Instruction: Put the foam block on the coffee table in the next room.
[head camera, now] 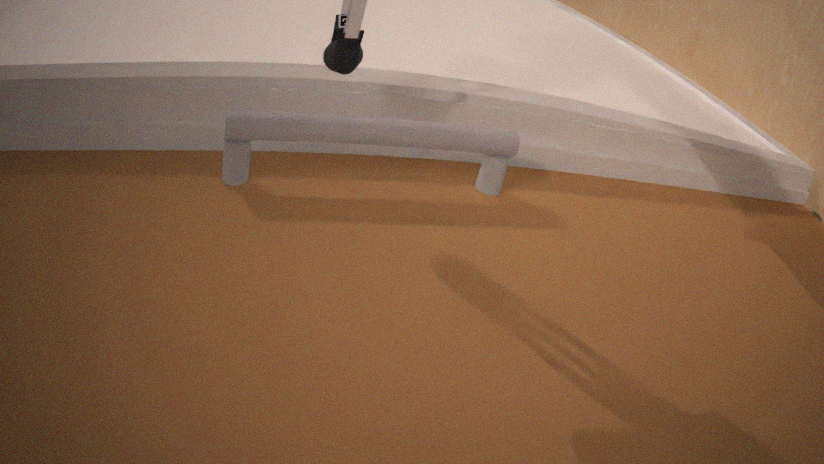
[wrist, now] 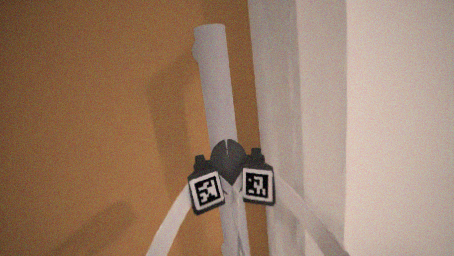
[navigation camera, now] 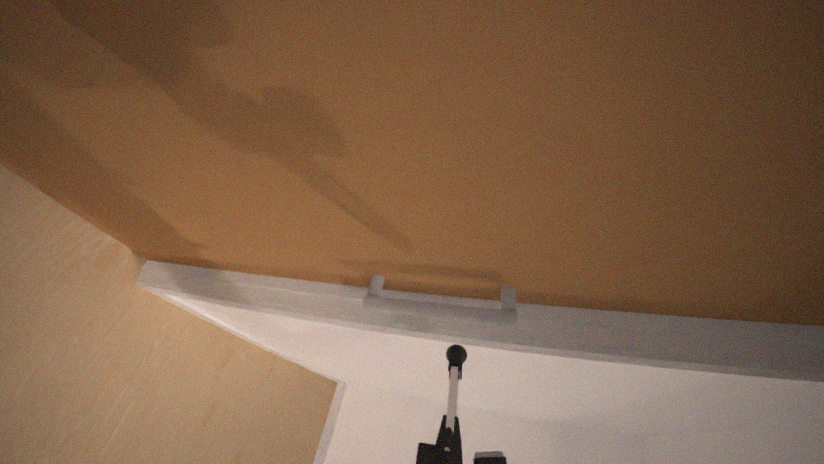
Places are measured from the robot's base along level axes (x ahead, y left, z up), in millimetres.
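Pixels of known places: gripper, fingertip midpoint: [head camera: 339, 71] [wrist: 228, 157] [navigation camera: 457, 345].
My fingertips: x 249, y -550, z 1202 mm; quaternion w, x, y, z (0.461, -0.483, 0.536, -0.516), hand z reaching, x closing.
Observation:
Behind a point stands the place of what it marks.
My gripper [head camera: 343, 55] {x 249, y -550, z 1202 mm} [navigation camera: 456, 354] {x 249, y -550, z 1202 mm} [wrist: 228, 157] {x 249, y -550, z 1202 mm} is shut, with its two dark fingertips pressed together and nothing between them. A grey bar handle [head camera: 369, 129] {x 312, y -541, z 1158 mm} [navigation camera: 438, 308] {x 318, y -538, z 1154 mm} [wrist: 217, 90] {x 305, y -553, z 1253 mm} stands out on two posts from a large brown panel [head camera: 288, 299] {x 375, y -356, z 1252 mm} [navigation camera: 547, 144] {x 364, y -175, z 1313 mm} [wrist: 75, 90] {x 376, y -385, z 1272 mm}. In the wrist view the handle lies behind the fingertips, apart from them. In the head view the handle is below the fingertips. The foam block and the coffee table do not show in any view.
A pale grey frame edge [head camera: 86, 109] {x 339, y -631, z 1512 mm} [navigation camera: 663, 340] {x 338, y -632, z 1631 mm} [wrist: 275, 75] {x 347, y -631, z 1259 mm} runs along the brown panel, with a white surface [head camera: 172, 28] {x 328, y -919, z 1440 mm} [navigation camera: 547, 397] {x 357, y -1411, z 1545 mm} [wrist: 400, 125] {x 320, y -790, z 1177 mm} beyond it. A light wood-coloured surface [head camera: 749, 57] {x 154, y -1009, z 0 mm} [navigation camera: 144, 357] {x 93, y -855, z 0 mm} borders the white one. Shadows of the robot fall on the brown panel.

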